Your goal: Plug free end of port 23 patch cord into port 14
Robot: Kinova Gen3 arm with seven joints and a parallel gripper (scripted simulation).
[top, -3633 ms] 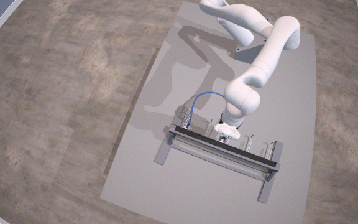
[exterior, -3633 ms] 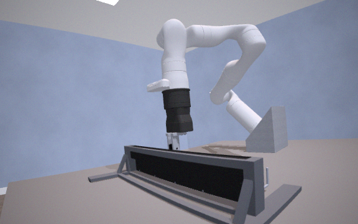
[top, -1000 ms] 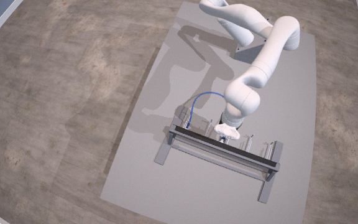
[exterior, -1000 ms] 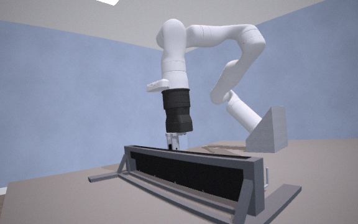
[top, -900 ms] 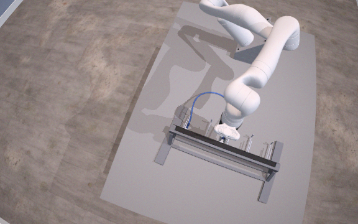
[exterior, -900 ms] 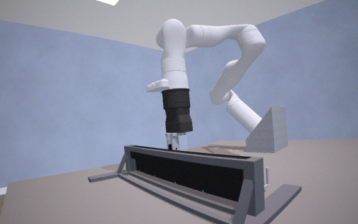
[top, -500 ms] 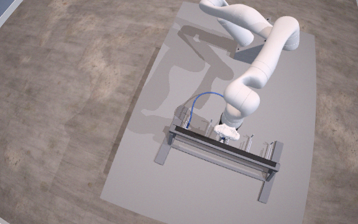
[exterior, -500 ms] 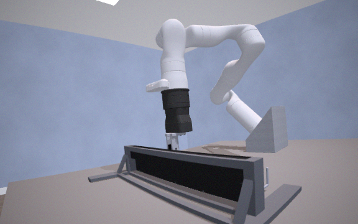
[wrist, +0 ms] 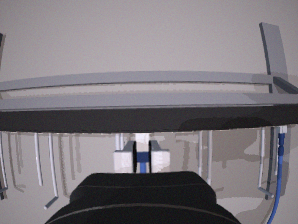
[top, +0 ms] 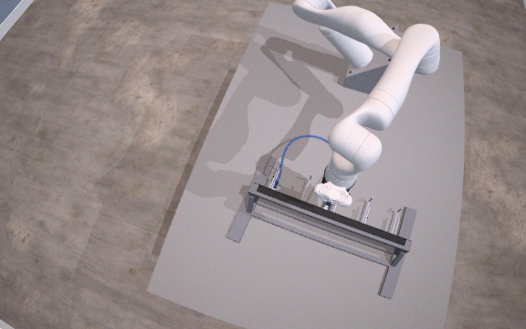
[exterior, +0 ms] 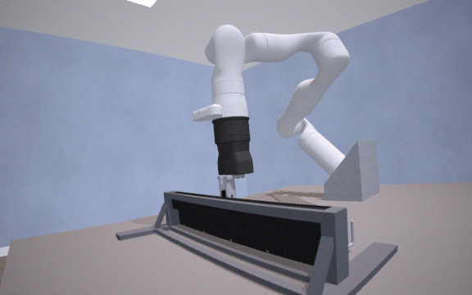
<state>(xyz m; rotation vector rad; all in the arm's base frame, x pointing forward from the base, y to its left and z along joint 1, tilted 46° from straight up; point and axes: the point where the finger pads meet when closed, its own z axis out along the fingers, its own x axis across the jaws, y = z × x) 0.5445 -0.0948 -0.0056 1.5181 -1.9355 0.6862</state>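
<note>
The plug lies 10 mm below my hand and 10 mm ahead of it.
</note>
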